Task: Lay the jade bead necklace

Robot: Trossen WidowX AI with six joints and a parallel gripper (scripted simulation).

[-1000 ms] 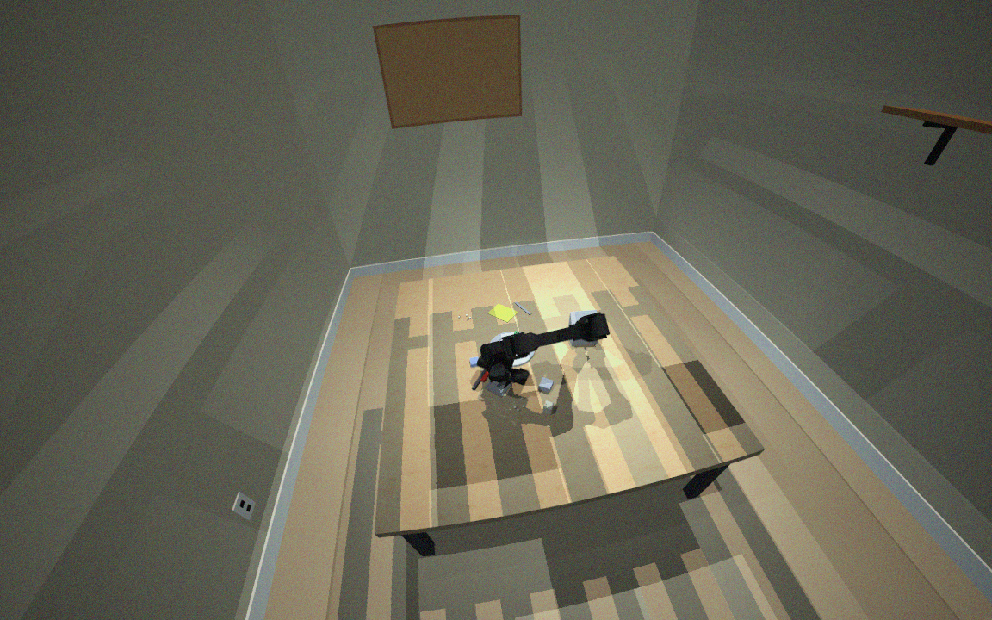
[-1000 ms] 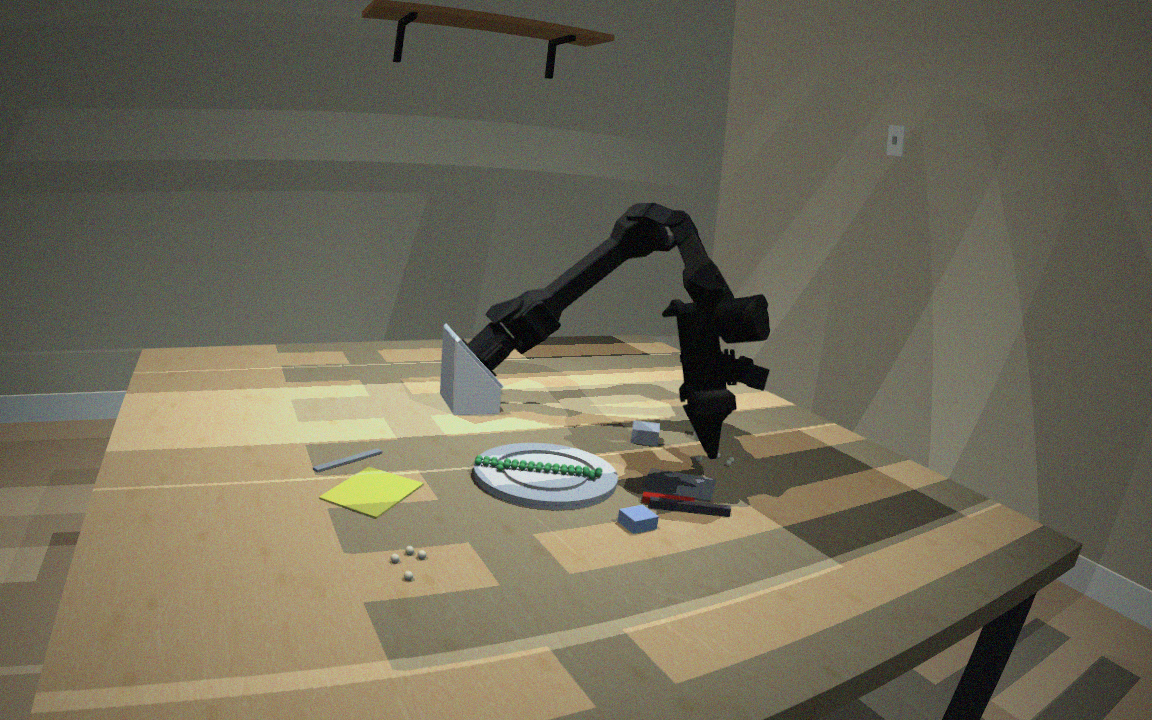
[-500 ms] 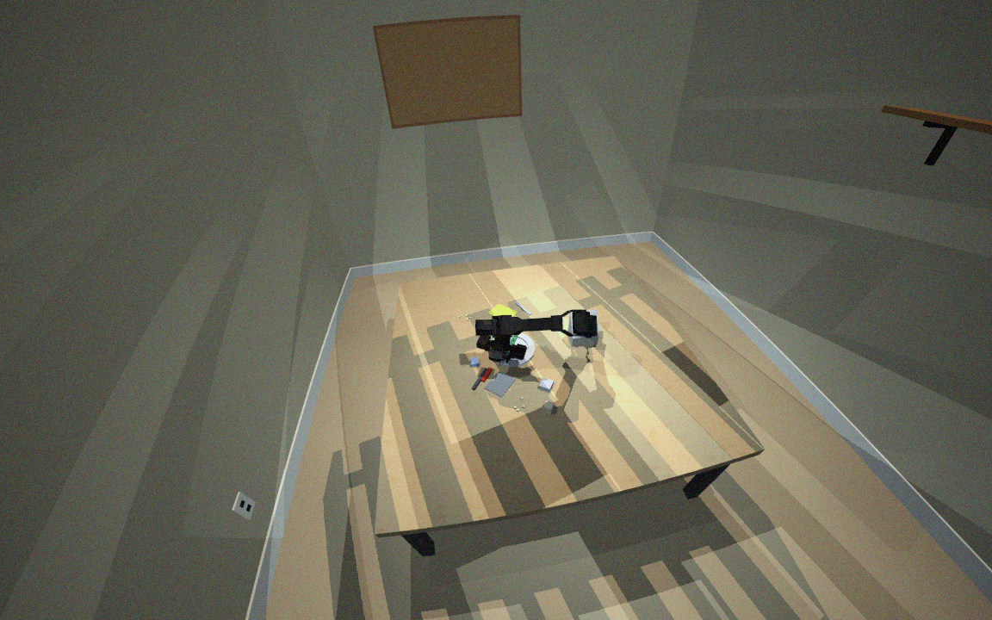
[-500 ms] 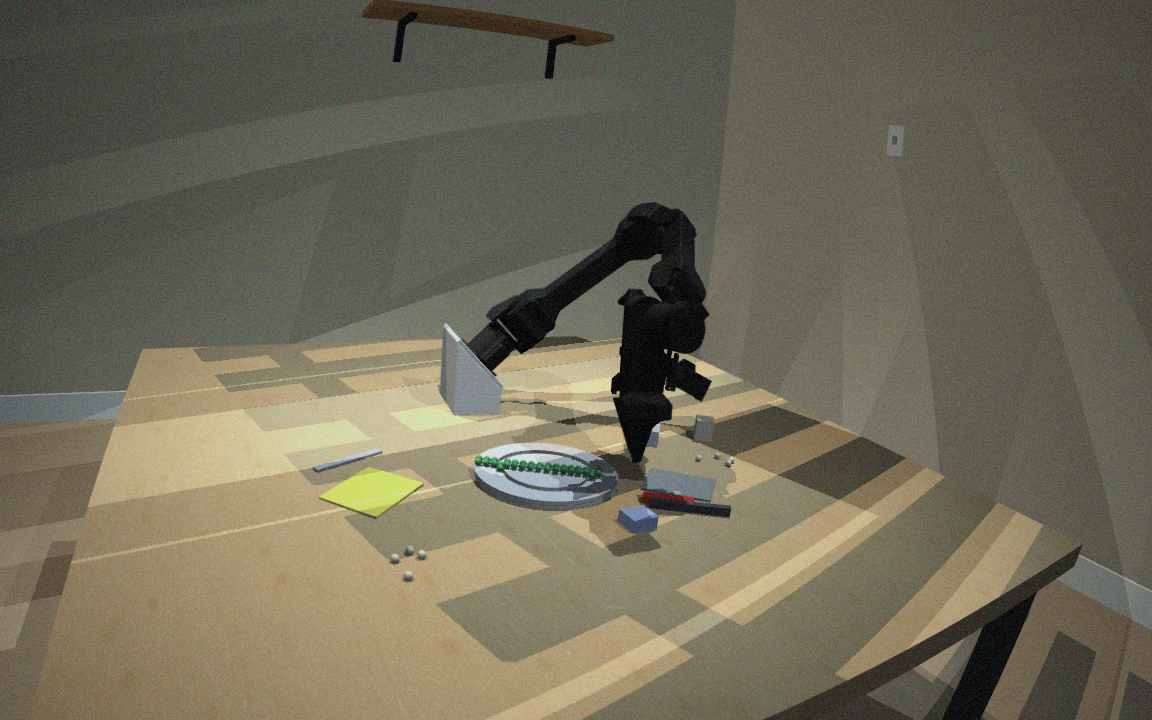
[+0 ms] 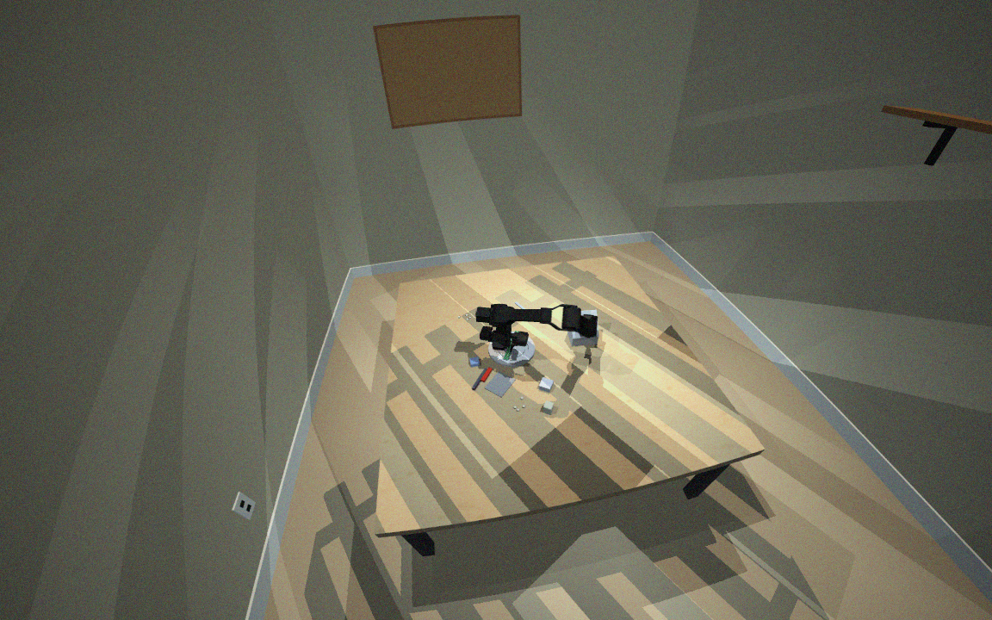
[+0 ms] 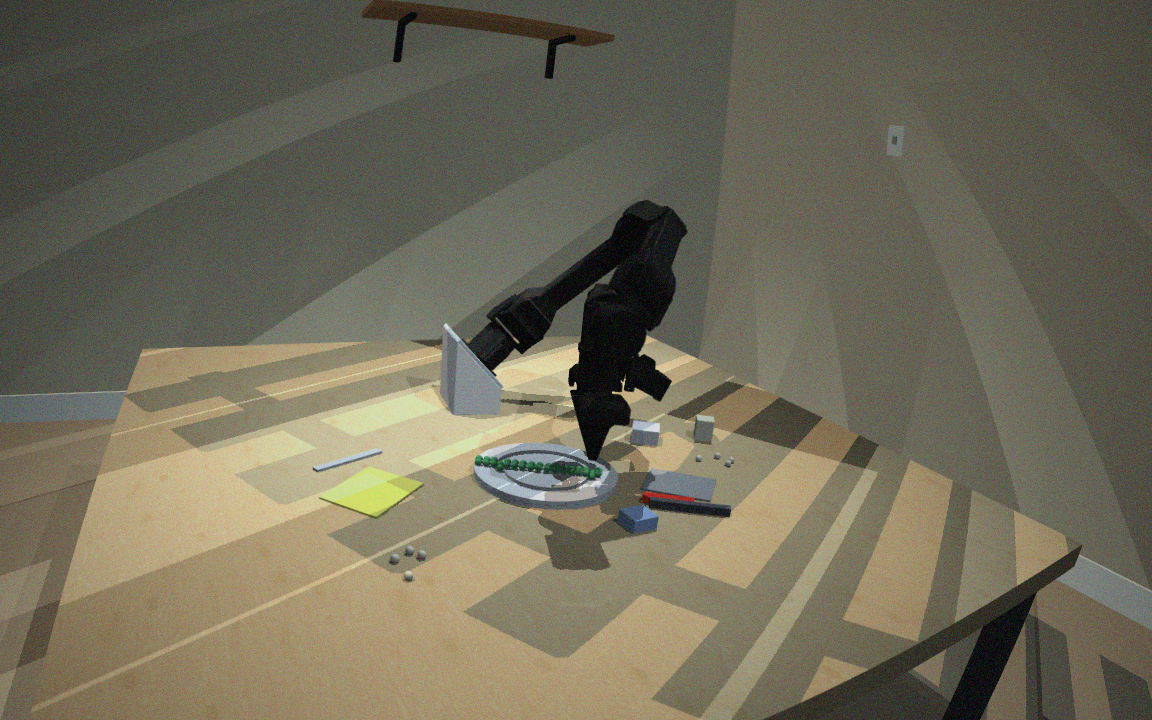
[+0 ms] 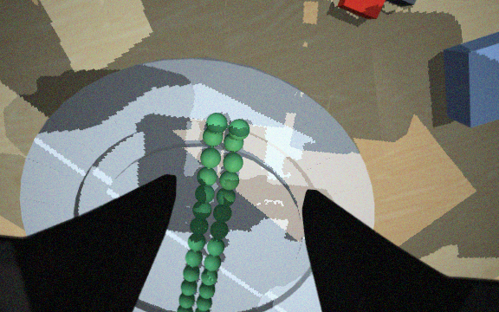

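Right now my gripper tip is 4 cm to the left of the round grey bead board, 4 cm past it and 4 cm above it. Round my gripper tip: grey plate: 12 cm to the left, 5 cm below, 5 cm ahead; blue block: 13 cm ahead, 4 cm below, 1 cm to the right; red and black pen: 11 cm ahead, 8 cm to the left, 4 cm below.
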